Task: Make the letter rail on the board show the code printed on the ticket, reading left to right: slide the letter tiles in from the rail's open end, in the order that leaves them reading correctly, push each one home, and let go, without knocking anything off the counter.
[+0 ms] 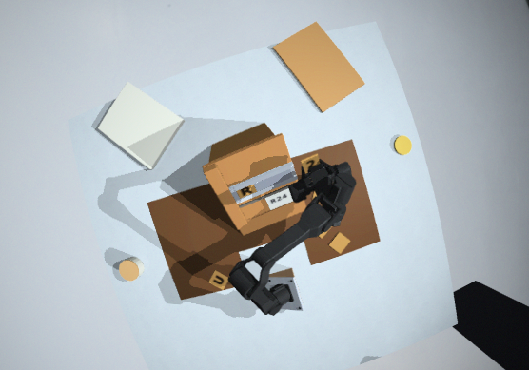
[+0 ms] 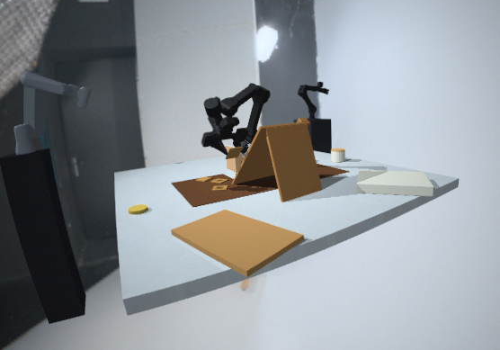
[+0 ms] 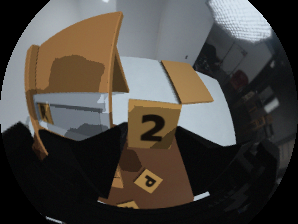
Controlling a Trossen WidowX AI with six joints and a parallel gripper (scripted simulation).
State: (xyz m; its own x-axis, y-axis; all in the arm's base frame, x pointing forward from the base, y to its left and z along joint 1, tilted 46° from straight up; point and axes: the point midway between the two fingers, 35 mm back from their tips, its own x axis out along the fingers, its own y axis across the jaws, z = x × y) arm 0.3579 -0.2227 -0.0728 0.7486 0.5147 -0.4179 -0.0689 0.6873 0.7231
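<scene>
My gripper tip is now 7 cm past the white ticket, 12 cm to the right of it and 8 cm above it. The rest, counted from my gripper tip: brown mat (18 cm behind, 20 cm to the left, 16 cm below); orange slab (33 cm ahead, 17 cm to the right, 15 cm below); cream slab (33 cm ahead, 52 cm to the left, 14 cm below).
</scene>
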